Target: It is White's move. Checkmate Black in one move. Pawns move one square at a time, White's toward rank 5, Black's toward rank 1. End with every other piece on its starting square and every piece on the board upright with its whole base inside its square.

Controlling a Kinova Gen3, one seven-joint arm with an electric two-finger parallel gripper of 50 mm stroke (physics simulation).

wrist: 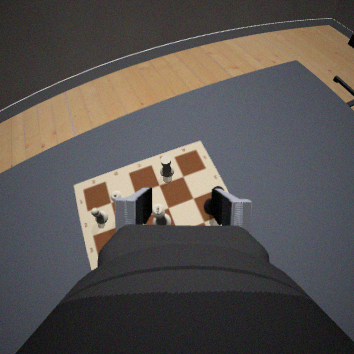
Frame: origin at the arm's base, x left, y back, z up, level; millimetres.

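Seen in the pictures: gripper, fingertip midpoint: [181, 200].
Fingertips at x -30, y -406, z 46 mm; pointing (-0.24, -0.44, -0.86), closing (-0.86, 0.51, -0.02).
Observation:
A point is followed by its place in that frame.
The chessboard [86, 231] {y -471, x 88, z -72 mm} lies ahead of and below my gripper [181, 200] {y -406, x -30, z 46 mm}, which is open, with nothing between its fingers. A white flat-topped piece [167, 172] {y -492, x -56, z -65 mm} stands upright on b1, beyond the fingers. A small white pawn-like piece [100, 218] {y -475, x 60, z -63 mm} stands on e2, left of the left finger. A white piece [116, 195] {y -474, x 22, z -22 mm} on d2 is mostly hidden by the left finger. Another white piece [160, 215] {y -426, x -13, z -27 mm} shows just right of the left finger, around c3, its lower part cut off by the gripper body. A black piece [209, 206] {y -414, x -79, z -61 mm} around a3 is partly behind the right finger. The near ranks are hidden.
The board lies on a dark blue-grey table top [280, 130] {y -470, x -281, z -78 mm}. A wooden floor [165, 75] shows beyond the table's far edge. Black objects [344, 86] stand at the right edge of the view. The gripper body covers the lower middle.

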